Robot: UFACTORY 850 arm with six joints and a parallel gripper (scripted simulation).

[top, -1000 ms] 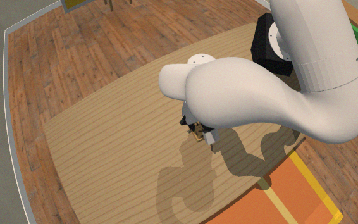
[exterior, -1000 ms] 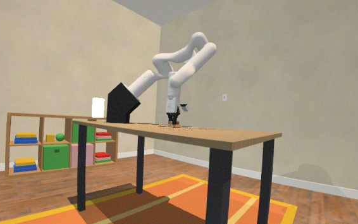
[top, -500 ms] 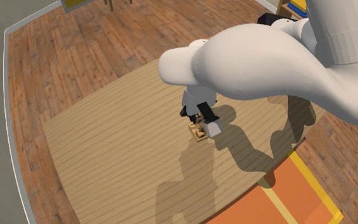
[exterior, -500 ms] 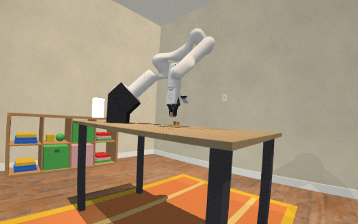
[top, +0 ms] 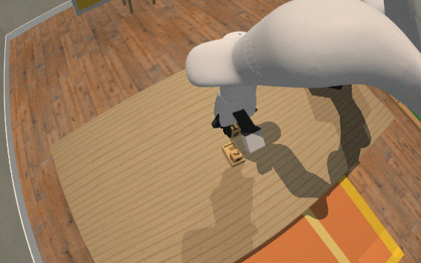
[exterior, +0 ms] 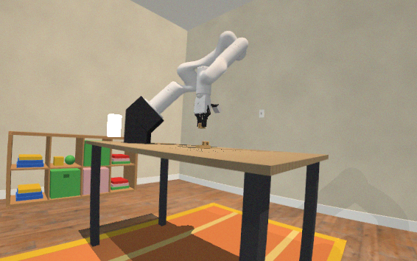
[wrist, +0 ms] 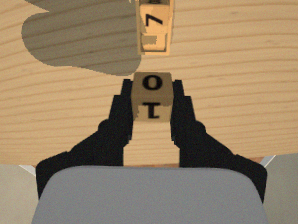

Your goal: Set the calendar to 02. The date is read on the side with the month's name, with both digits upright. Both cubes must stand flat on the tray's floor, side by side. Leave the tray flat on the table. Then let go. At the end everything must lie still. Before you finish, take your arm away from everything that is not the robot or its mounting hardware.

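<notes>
Now: hand 2 cm above the wooden cube. Round my hand: wooden calendar tray (13 cm below, 2 cm to the left).
</notes>
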